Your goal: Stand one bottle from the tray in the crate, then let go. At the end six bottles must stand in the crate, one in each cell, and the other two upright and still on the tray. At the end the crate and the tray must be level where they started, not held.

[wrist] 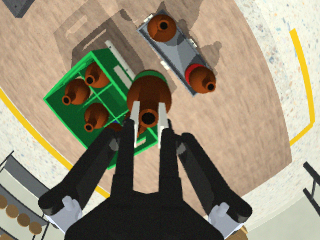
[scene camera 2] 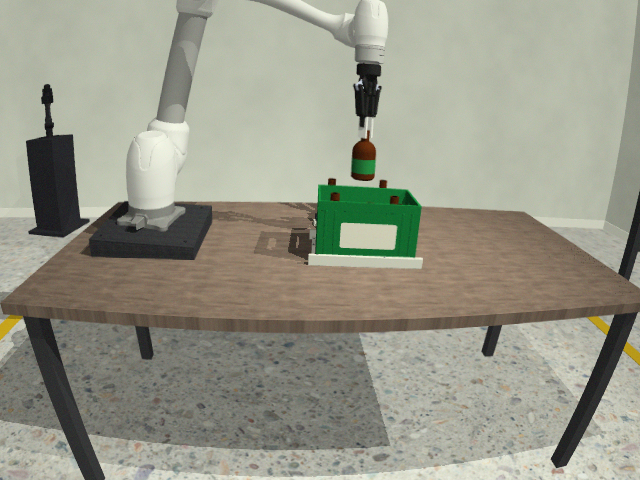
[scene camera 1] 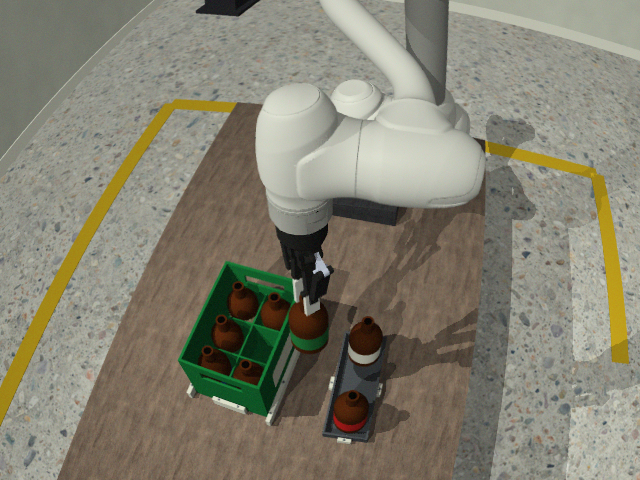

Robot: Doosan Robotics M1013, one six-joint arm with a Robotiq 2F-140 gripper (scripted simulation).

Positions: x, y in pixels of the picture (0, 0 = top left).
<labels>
My gripper shows in the wrist view (148, 111), in scene camera 2 and in scene camera 1. A crate shows in the wrist view, in scene camera 2 (382, 229) and in scene camera 1. The same spot on the crate: (wrist: 72, 116) is (scene camera 1: 216, 304). The same spot on my gripper: (scene camera 1: 313, 289) is (scene camera 2: 377, 103).
</labels>
